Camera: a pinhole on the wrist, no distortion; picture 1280 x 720 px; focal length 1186.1 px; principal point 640.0 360.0 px. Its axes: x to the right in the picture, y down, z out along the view. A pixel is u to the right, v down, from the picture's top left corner.
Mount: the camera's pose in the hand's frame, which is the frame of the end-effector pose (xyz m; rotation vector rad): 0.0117 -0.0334 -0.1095 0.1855 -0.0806 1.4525
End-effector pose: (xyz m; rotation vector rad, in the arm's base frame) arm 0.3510 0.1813 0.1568 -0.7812 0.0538 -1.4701
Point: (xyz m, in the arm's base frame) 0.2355 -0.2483 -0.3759
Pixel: behind the camera
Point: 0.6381 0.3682 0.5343
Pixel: 998 428
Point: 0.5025 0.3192 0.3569
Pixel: 995 562
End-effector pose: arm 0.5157 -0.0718 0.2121 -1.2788 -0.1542 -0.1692
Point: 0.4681 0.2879 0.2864
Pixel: 967 618
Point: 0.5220 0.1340 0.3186
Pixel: 817 420
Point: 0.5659 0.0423 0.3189
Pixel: 754 180
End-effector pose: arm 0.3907 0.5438 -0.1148 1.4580 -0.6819 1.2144
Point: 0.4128 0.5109 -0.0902
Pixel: 1115 387
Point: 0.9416 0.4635 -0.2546
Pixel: outside the picture
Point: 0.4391 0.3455 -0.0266
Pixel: 1156 305
